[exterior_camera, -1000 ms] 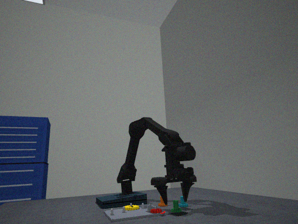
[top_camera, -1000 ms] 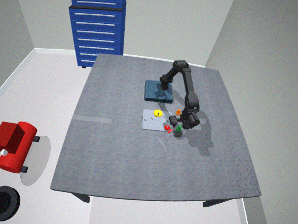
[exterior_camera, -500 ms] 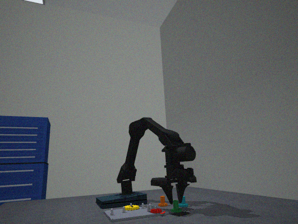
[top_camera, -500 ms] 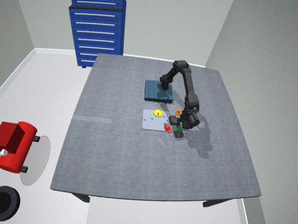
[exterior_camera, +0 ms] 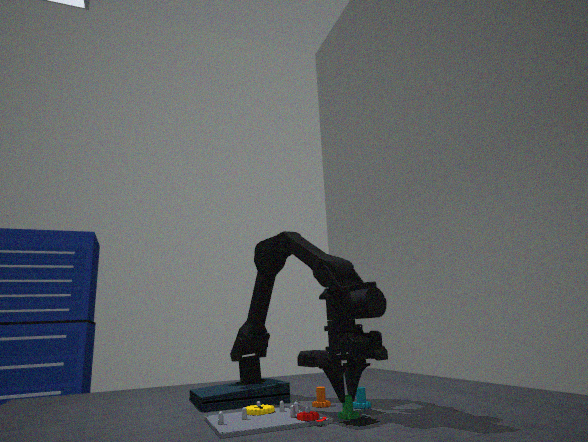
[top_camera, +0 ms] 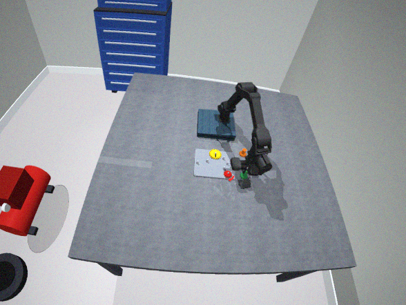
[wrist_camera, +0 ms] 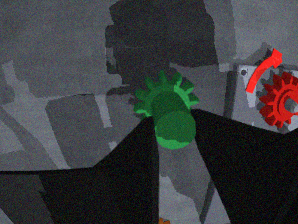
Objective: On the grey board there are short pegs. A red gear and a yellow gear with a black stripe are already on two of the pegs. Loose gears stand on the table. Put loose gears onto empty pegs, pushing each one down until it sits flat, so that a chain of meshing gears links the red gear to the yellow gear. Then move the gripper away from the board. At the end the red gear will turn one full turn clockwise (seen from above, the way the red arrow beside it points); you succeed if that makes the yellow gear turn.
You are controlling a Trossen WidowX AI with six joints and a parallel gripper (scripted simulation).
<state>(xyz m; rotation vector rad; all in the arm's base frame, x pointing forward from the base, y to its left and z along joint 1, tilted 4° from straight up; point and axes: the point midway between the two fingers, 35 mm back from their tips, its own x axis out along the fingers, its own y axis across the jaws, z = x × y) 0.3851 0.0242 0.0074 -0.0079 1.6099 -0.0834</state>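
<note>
Now: gripper tip 90 mm to the left of the red gear, 10 mm past it and 10 mm above it. Also, from my gripper tip: red arrow: 70 mm to the right, 20 mm below, 10 mm ahead; then green gear: 10 mm below; then teal gear: 90 mm to the left, 60 mm behind, 10 mm below.
</note>
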